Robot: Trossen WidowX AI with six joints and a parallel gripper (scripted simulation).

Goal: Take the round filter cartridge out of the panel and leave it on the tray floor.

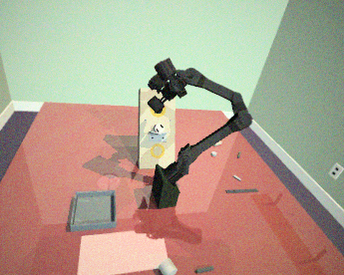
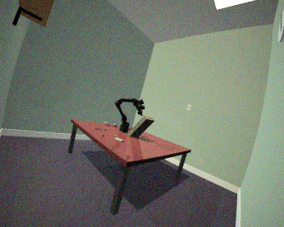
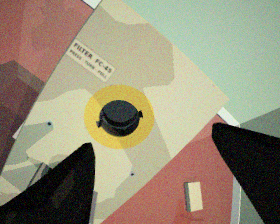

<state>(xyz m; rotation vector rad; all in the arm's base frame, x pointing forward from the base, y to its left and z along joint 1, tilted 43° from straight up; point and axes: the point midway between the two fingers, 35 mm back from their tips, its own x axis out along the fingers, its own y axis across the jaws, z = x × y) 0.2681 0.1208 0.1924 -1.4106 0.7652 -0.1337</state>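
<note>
Right now my gripper tip is 20 mm past the round grey filter cartridge and 150 mm above it. The rest, counted from my gripper tip: tan service panel (30 mm ahead, 170 mm below); then grey tray (290 mm behind, 330 mm to the left, 320 mm below).
</note>
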